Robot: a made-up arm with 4 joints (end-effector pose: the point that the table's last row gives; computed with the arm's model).
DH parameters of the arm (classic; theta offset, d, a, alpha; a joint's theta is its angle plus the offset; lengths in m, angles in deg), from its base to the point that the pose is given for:
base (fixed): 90 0.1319 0 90
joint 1: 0 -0.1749 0.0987 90
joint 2: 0 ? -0.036 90
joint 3: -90 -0.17 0.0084 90
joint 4: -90 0.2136 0.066 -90
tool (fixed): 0 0.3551 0 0
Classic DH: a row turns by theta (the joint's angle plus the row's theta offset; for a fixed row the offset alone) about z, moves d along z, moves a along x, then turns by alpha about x.
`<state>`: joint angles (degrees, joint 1 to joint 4).
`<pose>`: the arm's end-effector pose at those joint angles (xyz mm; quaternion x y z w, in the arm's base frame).
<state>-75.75 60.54 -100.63 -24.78</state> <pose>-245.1 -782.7 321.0 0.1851 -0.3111 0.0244 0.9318</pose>
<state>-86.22 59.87 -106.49 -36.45</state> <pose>-147.0 -747.3 470.4 0.1276 -0.2043 0.1002 0.9654</pose>
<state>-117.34 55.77 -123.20 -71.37</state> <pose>147.8 -437.1 718.0 -0.1008 0.1868 0.2178 0.9526</pose>
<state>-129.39 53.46 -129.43 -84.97</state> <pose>236.7 -297.4 706.5 -0.1926 0.3469 0.2108 0.8934</pose>
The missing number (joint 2, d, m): 0.4462
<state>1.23 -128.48 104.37 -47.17</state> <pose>-636.7 344.9 -150.0 -0.5299 -0.5494 0.3628 0.5346</pose>
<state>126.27 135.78 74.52 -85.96</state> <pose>-640.6 307.9 133.2 -0.0062 -0.8975 -0.2343 0.3735</pose>
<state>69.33 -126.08 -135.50 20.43</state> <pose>-126.2 895.1 80.3 -0.5682 -0.4961 -0.6564 0.0096</pose>
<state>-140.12 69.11 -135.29 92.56</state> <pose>-172.1 -639.8 428.7 0.2792 -0.8585 0.3150 0.2928</pose>
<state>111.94 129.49 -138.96 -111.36</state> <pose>-289.1 575.1 -94.5 0.9222 -0.3235 -0.2088 0.0350</pose>
